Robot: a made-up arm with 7 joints. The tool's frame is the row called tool.
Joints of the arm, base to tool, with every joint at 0 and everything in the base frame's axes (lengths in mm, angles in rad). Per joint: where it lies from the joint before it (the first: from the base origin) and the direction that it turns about. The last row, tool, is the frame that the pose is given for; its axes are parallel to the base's.
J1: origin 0 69.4 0 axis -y
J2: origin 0 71.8 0 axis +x
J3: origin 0 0 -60.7 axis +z
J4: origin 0 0 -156.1 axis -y
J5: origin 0 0 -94.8 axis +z
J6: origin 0 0 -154.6 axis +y
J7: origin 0 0 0 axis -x
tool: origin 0 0 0
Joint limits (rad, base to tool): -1.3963..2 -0.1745..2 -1.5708..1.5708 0..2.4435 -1.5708..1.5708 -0.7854..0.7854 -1.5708..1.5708
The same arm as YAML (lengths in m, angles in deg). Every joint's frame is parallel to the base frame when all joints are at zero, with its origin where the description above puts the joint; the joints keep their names.
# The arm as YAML. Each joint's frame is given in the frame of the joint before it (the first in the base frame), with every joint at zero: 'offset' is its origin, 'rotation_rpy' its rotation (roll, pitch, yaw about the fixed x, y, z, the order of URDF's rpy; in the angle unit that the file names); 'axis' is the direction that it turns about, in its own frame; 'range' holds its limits. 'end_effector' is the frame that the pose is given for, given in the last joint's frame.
length_unit: m
angle_unit: deg
chain:
  - id: J1
    offset: [0.0, 0.0694, 0.0]
    rotation_rpy: [0.0, 0.0, 0.0]
    axis: "-y"
    range: [-80.0, 114.59]
  - id: J2
    offset: [0.0, 0.0718, 0.0]
    rotation_rpy: [0.0, 0.0, 0.0]
    axis: "+x"
    range: [-10.0, 114.59]
  - id: J3
    offset: [0.0, 0.0, -0.0607]
    rotation_rpy: [0.0, 0.0, 0.0]
    axis: "+z"
    range: [-90.0, 90.0]
  - id: J4
    offset: [0.0, 0.0, -0.1561]
    rotation_rpy: [0.0, 0.0, 0.0]
    axis: "-y"
    range: [0.0, 140.0]
  - id: J5
    offset: [0.0, 0.0, -0.0948]
    rotation_rpy: [0.0, 0.0, 0.0]
    axis: "+z"
    range: [-90.0, 90.0]
  - id: J6
    offset: [0.0, 0.0, -0.1546]
    rotation_rpy: [0.0, 0.0, 0.0]
    axis: "+y"
    range: [-45.0, 45.0]
  - id: J7
    offset: [0.0, 0.0, 0.0]
    rotation_rpy: [0.0, 0.0, 0.0]
    axis: "-x"
    range: [-90.0, 90.0]
end_effector:
  offset: [0.0, 0.0, 0.0]
  rotation_rpy: [0.0, 0.0, 0.0]

